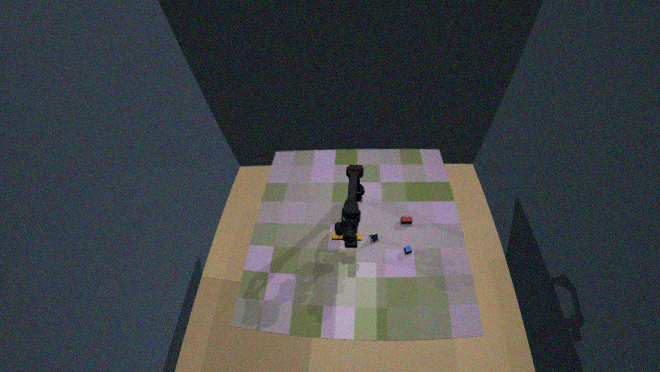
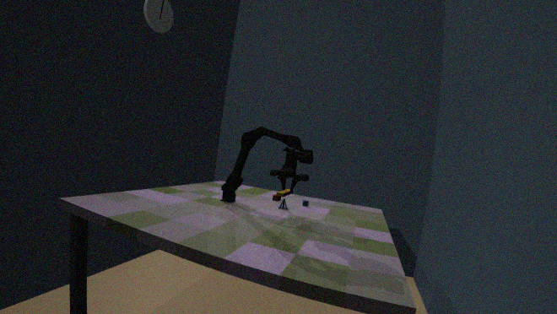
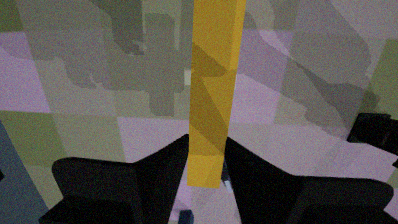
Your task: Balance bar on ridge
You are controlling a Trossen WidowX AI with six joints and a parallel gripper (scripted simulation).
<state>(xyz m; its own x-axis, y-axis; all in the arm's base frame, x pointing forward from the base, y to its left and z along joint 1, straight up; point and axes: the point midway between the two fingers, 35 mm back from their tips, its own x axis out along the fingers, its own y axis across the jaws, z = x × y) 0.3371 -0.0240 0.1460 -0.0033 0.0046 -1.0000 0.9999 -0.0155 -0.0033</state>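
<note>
My gripper tip is now 30 mm to the left of the yellow bar. Also, from my gripper tip: blue block 310 mm to the left, 100 mm below, 40 mm ahead; then red block 320 mm to the left, 150 mm behind, 100 mm below.
</note>
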